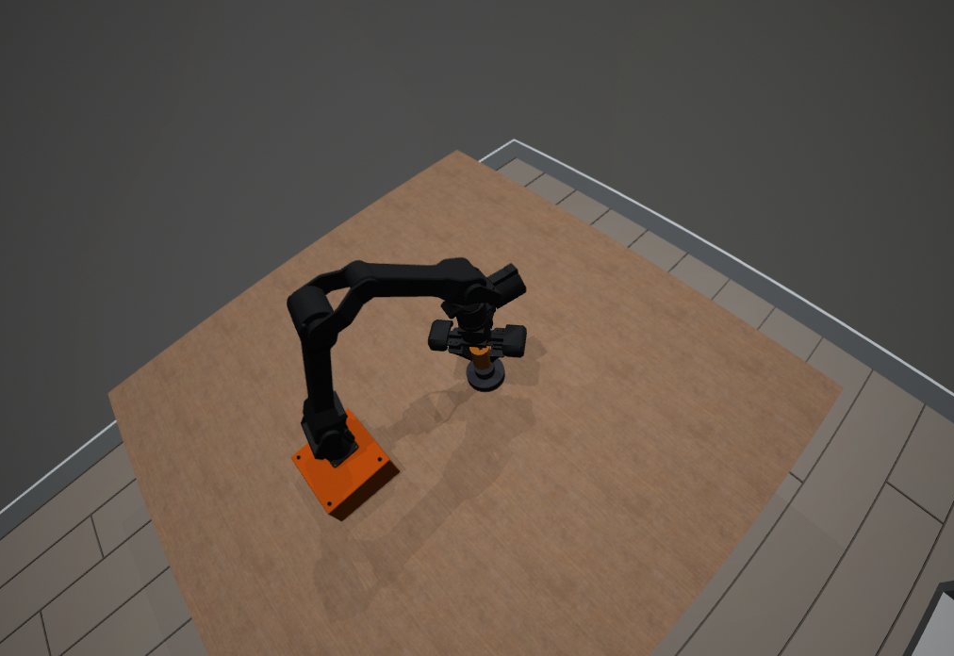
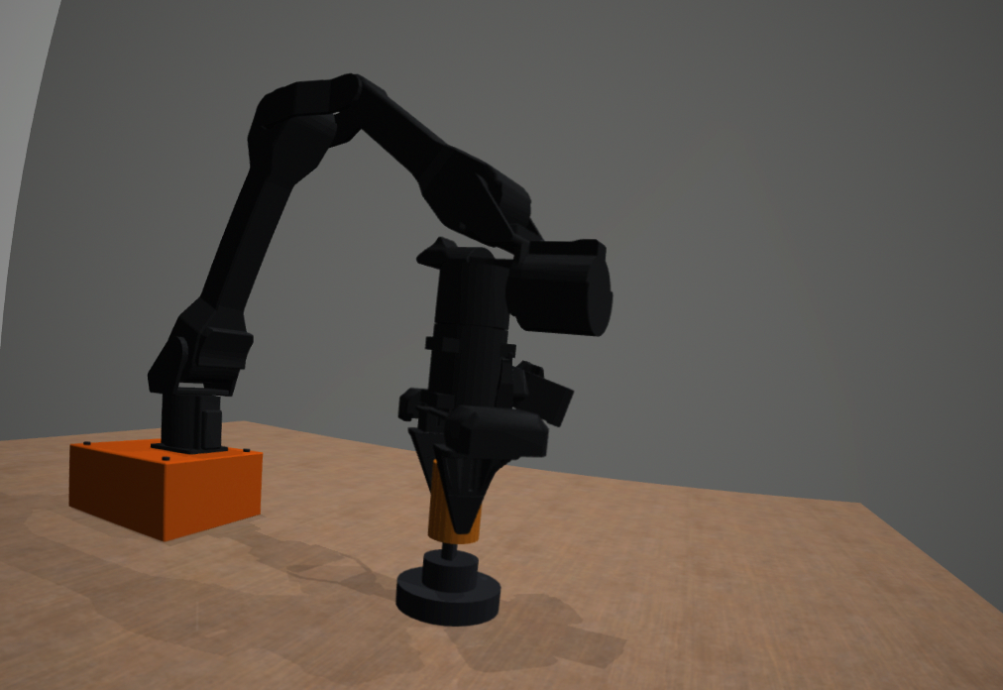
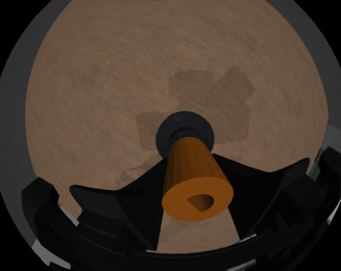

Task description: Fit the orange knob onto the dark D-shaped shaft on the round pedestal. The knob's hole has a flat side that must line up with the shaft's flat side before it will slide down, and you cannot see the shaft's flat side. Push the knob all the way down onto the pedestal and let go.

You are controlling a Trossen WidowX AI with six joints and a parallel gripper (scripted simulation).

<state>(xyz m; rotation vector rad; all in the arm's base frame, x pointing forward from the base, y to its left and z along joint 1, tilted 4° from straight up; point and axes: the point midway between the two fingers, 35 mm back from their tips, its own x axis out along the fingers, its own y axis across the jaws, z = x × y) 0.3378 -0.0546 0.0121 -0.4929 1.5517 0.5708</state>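
The orange knob lies 20 mm above my gripper tip. Also, from my gripper tip: pedestal 40 mm below.
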